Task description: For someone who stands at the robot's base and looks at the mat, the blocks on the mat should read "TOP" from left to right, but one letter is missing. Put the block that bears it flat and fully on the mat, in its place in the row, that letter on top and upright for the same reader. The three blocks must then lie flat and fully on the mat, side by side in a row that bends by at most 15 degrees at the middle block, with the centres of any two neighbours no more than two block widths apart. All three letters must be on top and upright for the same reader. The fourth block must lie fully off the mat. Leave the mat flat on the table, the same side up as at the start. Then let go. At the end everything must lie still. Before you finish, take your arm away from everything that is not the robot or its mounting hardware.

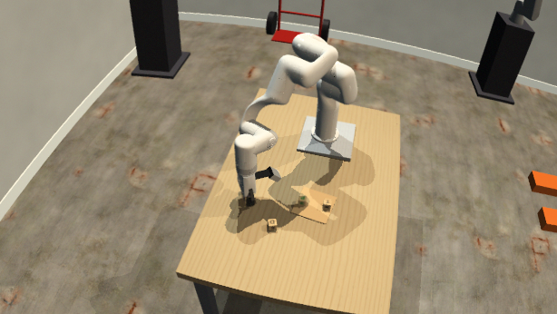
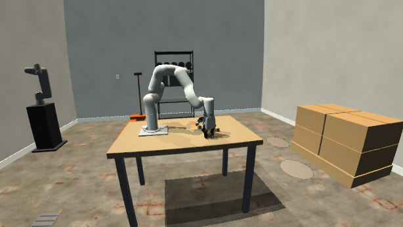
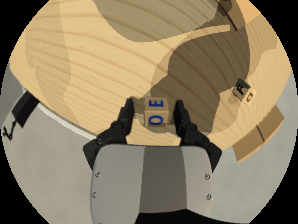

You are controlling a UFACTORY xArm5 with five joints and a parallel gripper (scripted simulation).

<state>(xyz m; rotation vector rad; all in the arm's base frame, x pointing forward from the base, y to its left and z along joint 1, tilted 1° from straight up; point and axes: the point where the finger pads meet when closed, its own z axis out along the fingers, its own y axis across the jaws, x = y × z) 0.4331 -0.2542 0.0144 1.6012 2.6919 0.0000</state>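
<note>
The tan mat is 2 cm behind my hand, 25 cm to the left of it and 2 cm below it.
</note>
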